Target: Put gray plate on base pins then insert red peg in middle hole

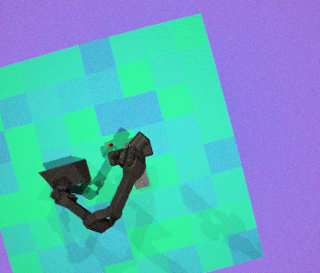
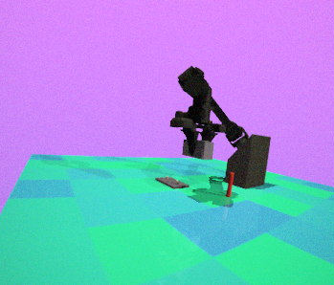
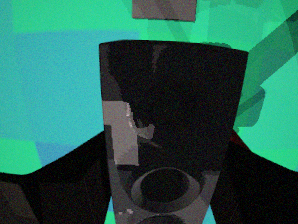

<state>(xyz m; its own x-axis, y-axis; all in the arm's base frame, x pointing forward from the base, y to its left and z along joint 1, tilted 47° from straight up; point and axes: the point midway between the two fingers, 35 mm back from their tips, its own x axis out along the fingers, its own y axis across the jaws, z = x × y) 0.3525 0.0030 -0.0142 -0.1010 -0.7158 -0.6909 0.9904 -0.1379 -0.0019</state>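
The base lies 130 mm to the right of my gripper tip, 120 mm below it and 20 mm behind it. The rest, counted from my gripper tip: gray plate 30 mm above; red peg 100 mm behind, 90 mm below, 70 mm to the left.
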